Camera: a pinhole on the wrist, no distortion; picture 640 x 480 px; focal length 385.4 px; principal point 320.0 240.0 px. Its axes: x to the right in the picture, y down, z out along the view. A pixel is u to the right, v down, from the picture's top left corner.
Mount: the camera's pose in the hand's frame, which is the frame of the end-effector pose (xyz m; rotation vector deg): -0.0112 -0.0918 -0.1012 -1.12 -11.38 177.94
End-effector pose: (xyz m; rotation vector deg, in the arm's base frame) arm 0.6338 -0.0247 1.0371 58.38 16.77 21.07
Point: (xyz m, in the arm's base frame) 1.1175 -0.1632 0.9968
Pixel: outside the picture
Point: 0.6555 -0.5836 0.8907
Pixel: 461.3 427.6
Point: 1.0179 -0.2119 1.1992
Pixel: 96.2 114.8
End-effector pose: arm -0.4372 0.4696 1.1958 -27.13 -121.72 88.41
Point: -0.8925 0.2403 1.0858
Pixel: 140.9 95.7
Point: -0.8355 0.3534 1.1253
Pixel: 67.1 67.5
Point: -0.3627 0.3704 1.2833
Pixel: 601.5 270.6
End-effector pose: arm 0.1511 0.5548 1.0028 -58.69 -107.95 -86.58
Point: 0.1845 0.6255 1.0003
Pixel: outside the picture
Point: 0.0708 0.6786 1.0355
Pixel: 98.0 70.2
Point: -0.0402 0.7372 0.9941
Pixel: 85.3 256.6
